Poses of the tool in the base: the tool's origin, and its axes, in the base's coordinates. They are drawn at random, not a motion.
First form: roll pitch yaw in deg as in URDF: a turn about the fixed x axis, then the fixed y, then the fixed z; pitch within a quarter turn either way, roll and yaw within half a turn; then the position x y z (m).
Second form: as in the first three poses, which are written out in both.
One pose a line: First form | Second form
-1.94 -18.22 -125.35 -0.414 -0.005 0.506 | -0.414 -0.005 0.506 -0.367 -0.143 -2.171
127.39 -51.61 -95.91 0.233 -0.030 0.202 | 0.233 -0.030 0.202 0.938 -1.719 -0.082
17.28 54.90 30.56 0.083 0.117 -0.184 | 0.083 0.117 -0.184 0.018 0.995 0.345
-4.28 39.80 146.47 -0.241 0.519 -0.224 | -0.241 0.519 -0.224 -0.910 0.175 2.448
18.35 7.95 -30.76 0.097 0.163 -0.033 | 0.097 0.163 -0.033 0.349 0.048 -0.554
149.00 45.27 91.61 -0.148 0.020 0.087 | -0.148 0.020 0.087 1.358 1.764 -0.203
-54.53 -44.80 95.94 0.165 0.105 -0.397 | 0.165 0.105 -0.397 -0.072 -1.215 1.108
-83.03 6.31 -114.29 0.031 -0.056 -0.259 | 0.031 -0.056 -0.259 -0.807 1.439 -1.513
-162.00 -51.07 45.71 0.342 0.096 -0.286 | 0.342 0.096 -0.286 -2.115 -1.086 -0.898
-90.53 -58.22 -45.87 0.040 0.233 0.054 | 0.040 0.233 0.054 -1.758 -0.183 -1.391
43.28 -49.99 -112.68 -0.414 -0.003 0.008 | -0.414 -0.003 0.008 -0.329 -1.151 -1.427
